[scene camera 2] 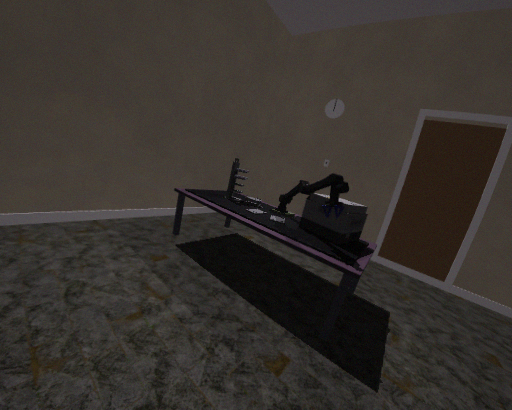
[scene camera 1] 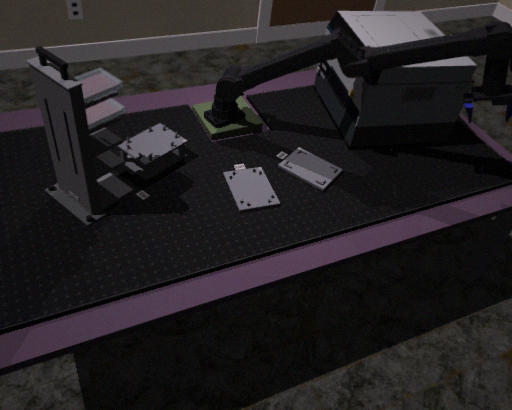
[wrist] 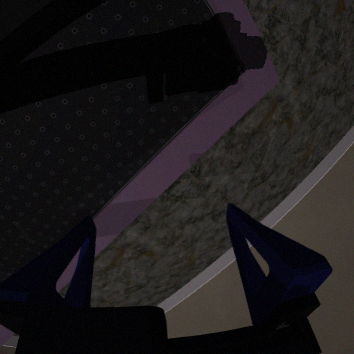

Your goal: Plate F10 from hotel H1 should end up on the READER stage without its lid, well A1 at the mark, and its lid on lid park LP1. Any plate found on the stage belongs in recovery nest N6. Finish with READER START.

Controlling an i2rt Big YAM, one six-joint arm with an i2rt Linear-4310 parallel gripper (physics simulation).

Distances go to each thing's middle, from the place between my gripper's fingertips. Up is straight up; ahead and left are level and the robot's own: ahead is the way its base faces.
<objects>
The plate reader (scene camera 1: 373, 105) lies 38 cm behind my hand and 5 cm below it.
</objects>
